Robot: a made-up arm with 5 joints.
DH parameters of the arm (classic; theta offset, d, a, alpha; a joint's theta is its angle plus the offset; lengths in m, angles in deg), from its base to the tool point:
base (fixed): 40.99 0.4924 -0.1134 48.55
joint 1: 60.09 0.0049 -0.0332 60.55
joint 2: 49.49 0.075 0.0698 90
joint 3: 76 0.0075 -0.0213 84.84
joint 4: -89.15 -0.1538 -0.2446 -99
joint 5: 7 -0.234 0.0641 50.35
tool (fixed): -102.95 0.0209 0 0
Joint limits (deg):
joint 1: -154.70..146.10
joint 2: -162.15..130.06
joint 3: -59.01..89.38
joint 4: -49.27..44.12
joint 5: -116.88..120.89
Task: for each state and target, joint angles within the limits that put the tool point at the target. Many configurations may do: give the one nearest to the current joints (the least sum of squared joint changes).
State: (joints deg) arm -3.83 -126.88 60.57 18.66 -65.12
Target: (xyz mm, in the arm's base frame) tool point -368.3 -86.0 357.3
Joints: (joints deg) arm -28.41 -140.48 39.29 20.25 -72.56
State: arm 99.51 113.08 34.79 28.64 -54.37
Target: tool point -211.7 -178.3 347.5
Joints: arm 76.59 105.43 -0.05 37.78 -52.15
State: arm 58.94 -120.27 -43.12 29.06 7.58
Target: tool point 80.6 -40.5 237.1
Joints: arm 48.30 -73.50 -20.48 -12.73 24.47
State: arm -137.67 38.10 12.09 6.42 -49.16
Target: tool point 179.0 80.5 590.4
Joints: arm -137.47 49.73 53.41 29.56 -76.05
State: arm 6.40 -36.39 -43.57 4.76 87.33
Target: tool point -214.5 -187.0 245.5
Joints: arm -2.96 -38.17 -13.66 24.71 62.06
